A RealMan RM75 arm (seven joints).
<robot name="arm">
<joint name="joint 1" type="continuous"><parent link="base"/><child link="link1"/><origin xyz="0 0 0.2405"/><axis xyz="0 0 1"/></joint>
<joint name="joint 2" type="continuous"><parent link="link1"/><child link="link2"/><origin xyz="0 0 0"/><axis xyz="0 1 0"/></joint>
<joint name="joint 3" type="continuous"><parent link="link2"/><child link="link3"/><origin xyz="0 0 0.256"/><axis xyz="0 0 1"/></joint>
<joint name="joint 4" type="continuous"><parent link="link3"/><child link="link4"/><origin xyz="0 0 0"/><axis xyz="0 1 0"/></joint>
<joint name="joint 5" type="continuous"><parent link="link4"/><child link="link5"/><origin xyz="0 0 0.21"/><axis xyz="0 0 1"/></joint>
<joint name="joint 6" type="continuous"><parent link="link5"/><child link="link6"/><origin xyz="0 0 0"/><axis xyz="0 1 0"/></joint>
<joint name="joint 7" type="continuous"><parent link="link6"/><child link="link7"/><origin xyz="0 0 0.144"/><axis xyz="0 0 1"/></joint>
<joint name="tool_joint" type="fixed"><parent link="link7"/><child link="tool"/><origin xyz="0 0 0"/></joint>
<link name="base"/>
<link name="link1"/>
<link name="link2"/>
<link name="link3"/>
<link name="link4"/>
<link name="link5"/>
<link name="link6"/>
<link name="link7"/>
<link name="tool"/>
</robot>
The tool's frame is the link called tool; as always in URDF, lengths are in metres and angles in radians. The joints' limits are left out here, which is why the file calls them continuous.
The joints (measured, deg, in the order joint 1, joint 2, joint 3, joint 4, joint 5, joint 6, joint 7), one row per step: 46.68 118.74 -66.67 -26.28 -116.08 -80.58 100.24; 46.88 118.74 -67.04 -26.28 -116.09 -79.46 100.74; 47.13 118.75 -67.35 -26.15 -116.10 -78.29 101.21; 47.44 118.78 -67.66 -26.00 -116.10 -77.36 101.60; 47.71 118.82 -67.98 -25.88 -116.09 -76.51 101.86; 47.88 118.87 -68.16 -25.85 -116.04 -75.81 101.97; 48.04 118.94 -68.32 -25.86 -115.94 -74.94 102.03; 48.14 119.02 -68.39 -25.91 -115.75 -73.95 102.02; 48.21 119.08 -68.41 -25.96 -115.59 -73.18 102.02; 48.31 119.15 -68.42 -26.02 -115.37 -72.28 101.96; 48.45 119.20 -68.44 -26.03 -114.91 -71.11 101.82; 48.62 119.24 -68.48 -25.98 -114.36 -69.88 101.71; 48.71 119.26 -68.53 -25.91 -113.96 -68.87 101.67; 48.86 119.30 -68.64 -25.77 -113.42 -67.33 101.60; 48.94 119.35 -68.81 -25.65 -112.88 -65.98 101.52; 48.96 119.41 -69.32 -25.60 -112.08 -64.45 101.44; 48.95 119.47 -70.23 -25.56 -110.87 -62.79 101.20; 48.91 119.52 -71.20 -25.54 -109.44 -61.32 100.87; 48.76 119.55 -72.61 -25.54 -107.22 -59.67 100.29
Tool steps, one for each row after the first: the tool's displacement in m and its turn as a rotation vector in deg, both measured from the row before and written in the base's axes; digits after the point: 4 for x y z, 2 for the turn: 0.0000 0.0027 -0.0008 0.75 -0.66 -0.24; 0.0000 0.0027 -0.0010 0.76 -0.63 -0.30; -0.0006 0.0022 -0.0011 0.53 -0.51 -0.15; -0.0006 0.0019 -0.0011 0.48 -0.46 -0.02; -0.0006 0.0017 -0.0007 0.50 -0.27 0.04; -0.0007 0.0021 -0.0008 0.70 -0.24 0.07; -0.0007 0.0025 -0.0006 0.92 -0.13 0.03; -0.0006 0.0020 -0.0003 0.74 -0.06 0.00; -0.0009 0.0025 -0.0003 0.89 -0.04 0.05; -0.0012 0.0034 -0.0002 1.20 0.07 0.03; -0.0013 0.0035 -0.0002 1.24 0.11 -0.05; -0.0005 0.0026 -0.0001 0.98 0.02 -0.15; -0.0005 0.0038 -0.0003 1.42 -0.06 -0.21; -0.0003 0.0030 -0.0004 1.21 -0.03 -0.21; -0.0004 0.0030 -0.0007 1.29 -0.07 -0.16; -0.0007 0.0028 -0.0011 1.30 -0.03 0.01; -0.0011 0.0023 -0.0010 1.17 0.17 0.05; -0.0015 0.0023 -0.0012 1.33 0.46 0.09
